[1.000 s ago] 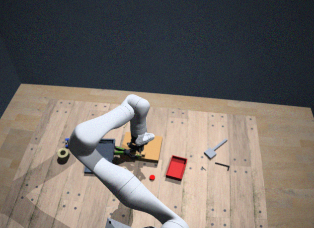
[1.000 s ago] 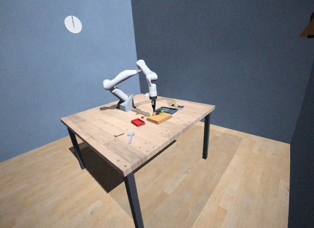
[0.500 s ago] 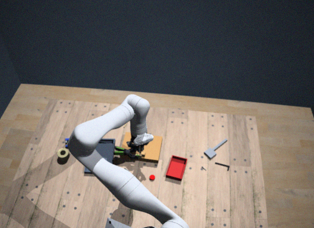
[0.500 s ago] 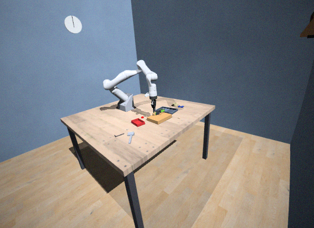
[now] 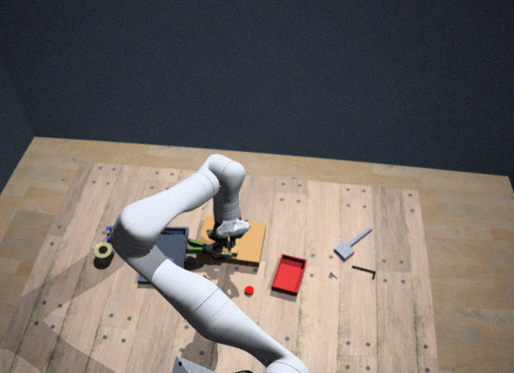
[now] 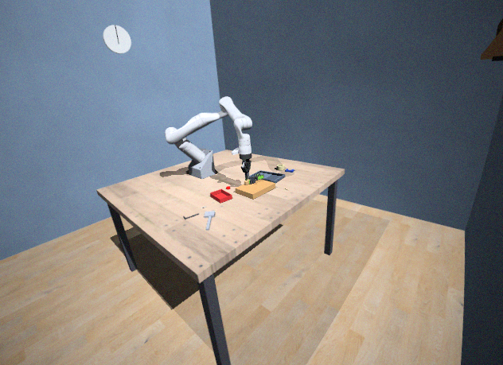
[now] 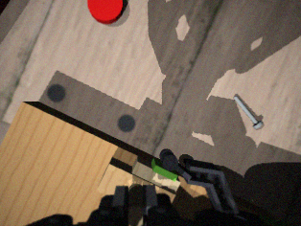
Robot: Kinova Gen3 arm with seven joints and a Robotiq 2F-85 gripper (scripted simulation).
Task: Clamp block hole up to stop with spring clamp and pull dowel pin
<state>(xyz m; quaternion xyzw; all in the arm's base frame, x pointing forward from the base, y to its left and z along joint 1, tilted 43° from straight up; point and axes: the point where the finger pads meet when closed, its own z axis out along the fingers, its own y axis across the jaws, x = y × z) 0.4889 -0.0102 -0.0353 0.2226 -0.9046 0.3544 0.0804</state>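
Now: the dowel pin 2 cm below my hand. The rest, counted from my hand: bench board: 7 cm below, 6 cm ahead, 1 cm to the left; then wooden block: 5 cm below; then red disc: 10 cm behind, 8 cm to the right, 8 cm below.
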